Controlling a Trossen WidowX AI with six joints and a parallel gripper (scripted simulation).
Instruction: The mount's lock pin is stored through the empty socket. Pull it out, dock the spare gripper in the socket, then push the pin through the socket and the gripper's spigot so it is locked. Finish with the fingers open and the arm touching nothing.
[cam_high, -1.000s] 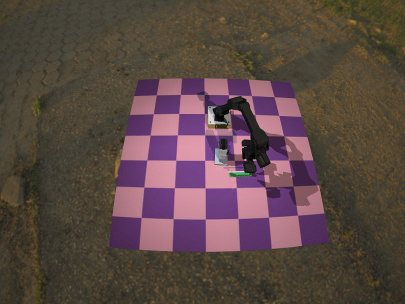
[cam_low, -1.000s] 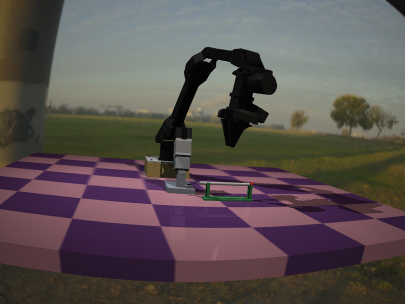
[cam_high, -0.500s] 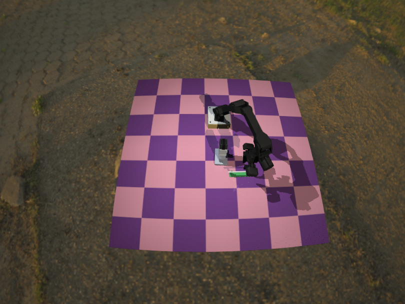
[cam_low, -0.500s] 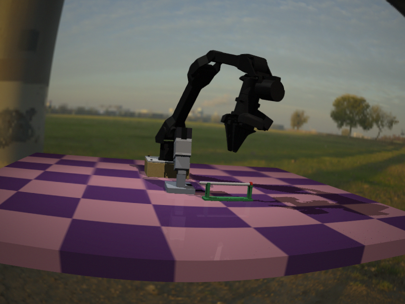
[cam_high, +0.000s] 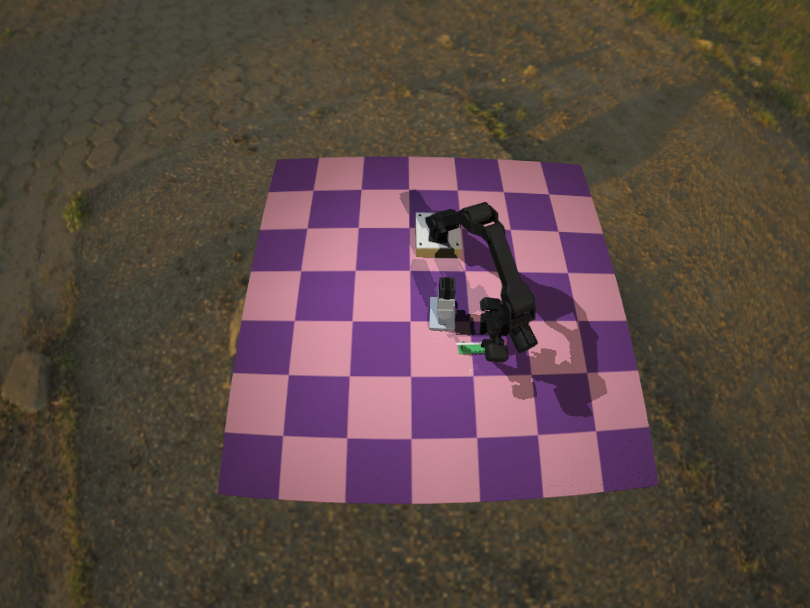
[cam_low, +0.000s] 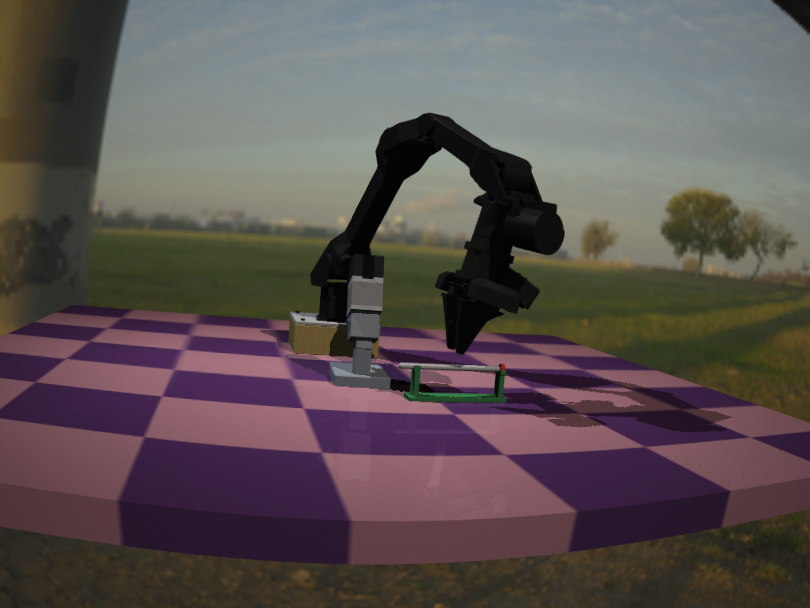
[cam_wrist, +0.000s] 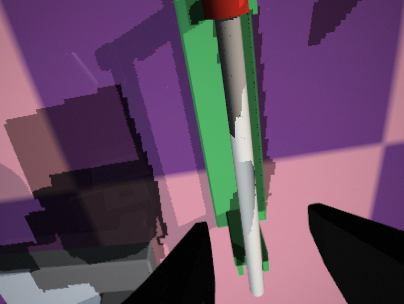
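Right now my gripper tip is 10 mm to the right of the green rack and 40 mm above it. From my gripper tip the other things lie so: spare gripper 100 mm behind, 120 mm to the right, 60 mm above; then grey mount 100 mm behind, 120 mm to the right, 20 mm below.
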